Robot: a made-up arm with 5 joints.
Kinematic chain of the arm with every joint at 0, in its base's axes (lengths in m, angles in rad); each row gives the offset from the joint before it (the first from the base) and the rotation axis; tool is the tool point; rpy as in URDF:
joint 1: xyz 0.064 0 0.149 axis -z
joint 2: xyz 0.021 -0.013 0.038 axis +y
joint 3: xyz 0.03 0 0.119 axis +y
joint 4: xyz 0.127 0 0.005 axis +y
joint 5: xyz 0.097 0.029 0 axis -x
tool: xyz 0 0 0 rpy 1.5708 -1.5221 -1.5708
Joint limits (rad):
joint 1: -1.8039..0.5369
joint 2: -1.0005..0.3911
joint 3: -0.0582..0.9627
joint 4: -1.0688..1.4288
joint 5: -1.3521..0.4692
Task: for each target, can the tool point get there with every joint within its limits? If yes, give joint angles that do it. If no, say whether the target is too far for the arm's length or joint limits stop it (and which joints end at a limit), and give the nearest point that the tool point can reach.
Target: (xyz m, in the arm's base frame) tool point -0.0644 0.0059 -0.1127
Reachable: no: joint limits stop it (at a limit: joint 1, joint 2, joint 3) | nearest point 0.0263 0.0896 0.0705 | short by 0.221 m
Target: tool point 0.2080 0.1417 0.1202
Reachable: yes | joints -0.6981 0.1476 0.8101 -0.0036 0.2394
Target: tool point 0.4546 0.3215 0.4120
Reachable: no: too far | nearest point 0.2915 0.1873 0.3140 | short by 0.233 m
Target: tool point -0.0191 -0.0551 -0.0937
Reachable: no: joint limits stop it (at a limit: joint 1, joint 2, joint 3) | nearest point 0.0312 0.0691 0.0805 | short by 0.220 m
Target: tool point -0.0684 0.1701 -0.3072
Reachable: no: too far | nearest point 0.0160 0.1331 0.0667 | short by 0.385 m
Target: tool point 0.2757 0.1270 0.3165
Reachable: yes | joints -0.4755 -0.1903 0.3932 -0.4922 -0.0373
